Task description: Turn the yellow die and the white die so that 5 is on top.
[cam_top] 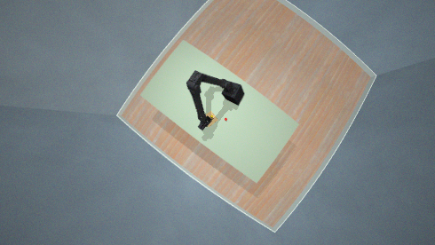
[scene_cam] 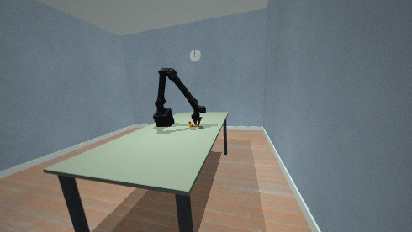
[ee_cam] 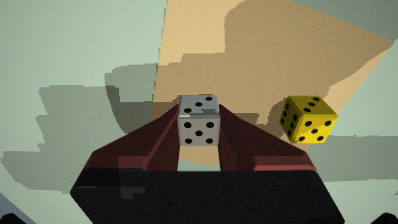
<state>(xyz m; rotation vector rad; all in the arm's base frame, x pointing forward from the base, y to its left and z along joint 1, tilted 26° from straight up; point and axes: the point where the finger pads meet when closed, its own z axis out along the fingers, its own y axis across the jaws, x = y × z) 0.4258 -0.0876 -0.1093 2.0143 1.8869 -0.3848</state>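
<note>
My hand is right at the white die. Also, from my hand: tan mat (40 mm behind, 20 mm below); then red die (160 mm to the left, 140 mm behind, 10 mm below); then yellow die (70 mm behind, 10 mm to the left).
</note>
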